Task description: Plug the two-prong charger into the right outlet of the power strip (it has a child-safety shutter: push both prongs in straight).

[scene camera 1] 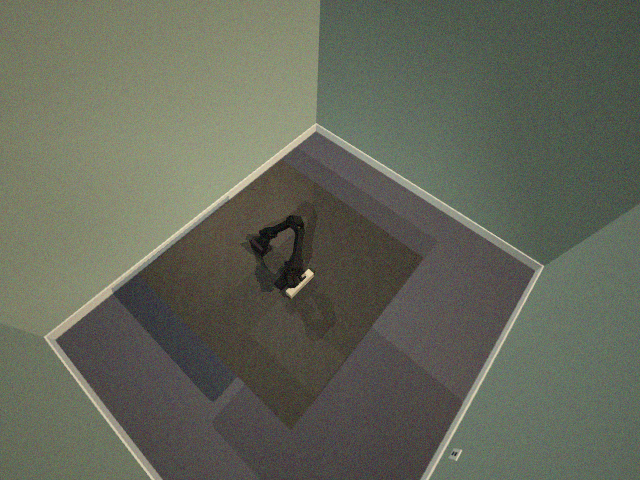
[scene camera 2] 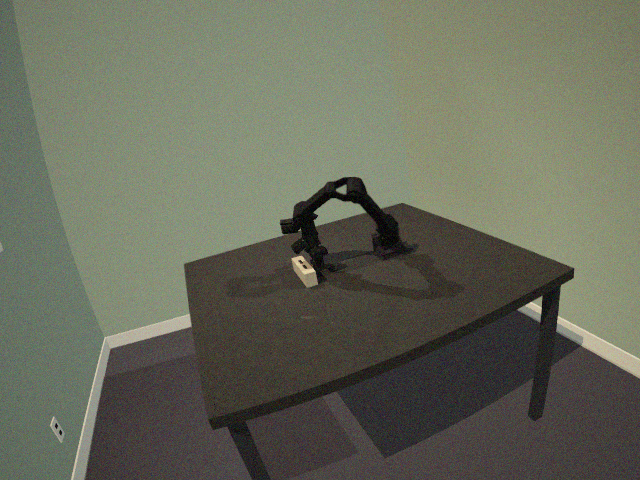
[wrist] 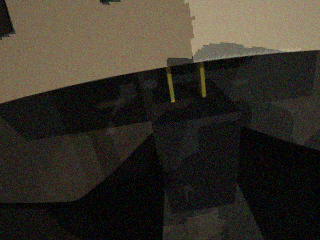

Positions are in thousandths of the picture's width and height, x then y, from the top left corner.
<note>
My gripper (wrist: 592, 565) holds a dark two-prong charger.
</note>
